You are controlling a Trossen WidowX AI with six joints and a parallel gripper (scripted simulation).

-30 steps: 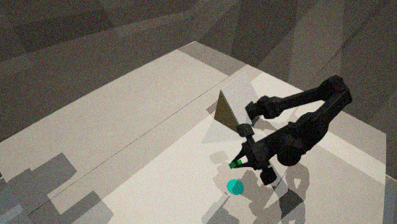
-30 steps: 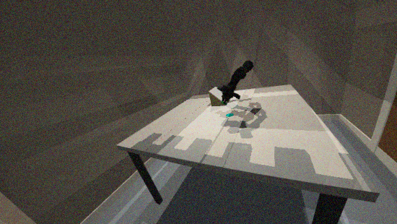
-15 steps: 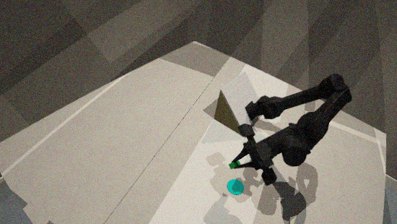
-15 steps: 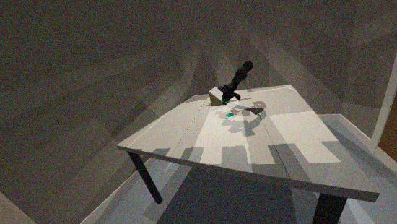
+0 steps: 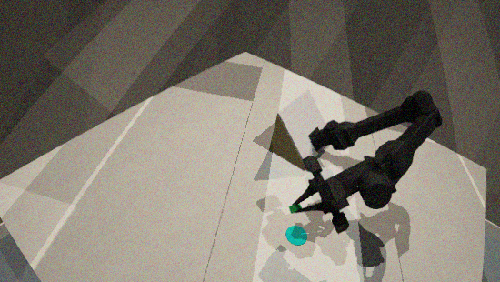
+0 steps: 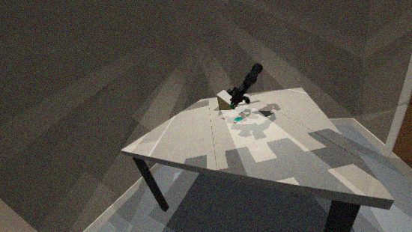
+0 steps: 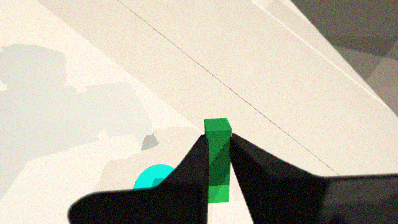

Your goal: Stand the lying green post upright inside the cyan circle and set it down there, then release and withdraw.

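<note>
Now: gripper tip 2 cm past the cyan circle, 3 cm to the right of it and 12 cm above it. Round my gripper tip: green post: 1 cm behind, 1 cm below.
</note>
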